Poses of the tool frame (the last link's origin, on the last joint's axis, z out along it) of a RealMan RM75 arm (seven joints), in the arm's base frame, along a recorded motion.
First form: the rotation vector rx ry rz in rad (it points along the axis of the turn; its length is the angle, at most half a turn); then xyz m.
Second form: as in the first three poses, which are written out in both.
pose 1, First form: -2.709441 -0.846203 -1.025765 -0.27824 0.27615 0.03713
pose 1, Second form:
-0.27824 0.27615 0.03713
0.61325 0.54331 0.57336
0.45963 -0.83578 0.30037
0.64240 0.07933 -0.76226

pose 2, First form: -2.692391 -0.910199 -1.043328 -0.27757 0.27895 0.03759
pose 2, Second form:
-0.27757 0.27895 0.03759
0.58307 0.57220 0.57672
0.49376 -0.81332 0.30775
0.64515 0.10532 -0.75676

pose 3, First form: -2.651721 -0.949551 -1.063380 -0.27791 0.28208 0.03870
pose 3, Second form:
-0.27791 0.28208 0.03870
0.55346 0.59933 0.57835
0.50710 -0.79334 0.33684
0.66071 0.10685 -0.74300

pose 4, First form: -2.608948 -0.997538 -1.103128 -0.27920 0.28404 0.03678
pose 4, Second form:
-0.27920 0.28404 0.03678
0.51181 0.62510 0.58933
0.52367 -0.77081 0.36280
0.68104 0.12293 -0.72185

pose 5, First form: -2.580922 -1.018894 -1.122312 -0.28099 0.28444 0.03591
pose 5, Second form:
-0.28099 0.28444 0.03591
0.48987 0.63929 0.59274
0.52837 -0.75852 0.38141
0.69344 0.12634 -0.70936

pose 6, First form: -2.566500 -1.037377 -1.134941 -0.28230 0.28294 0.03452
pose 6, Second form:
-0.28230 0.28294 0.03452
0.47470 0.64814 0.59546
0.53496 -0.74971 0.38957
0.69891 0.13362 -0.70262

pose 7, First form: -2.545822 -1.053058 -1.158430 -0.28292 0.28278 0.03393
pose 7, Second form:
-0.28292 0.28278 0.03393
0.45442 0.65583 0.60282
0.53773 -0.74148 0.40132
0.71017 0.14179 -0.68960

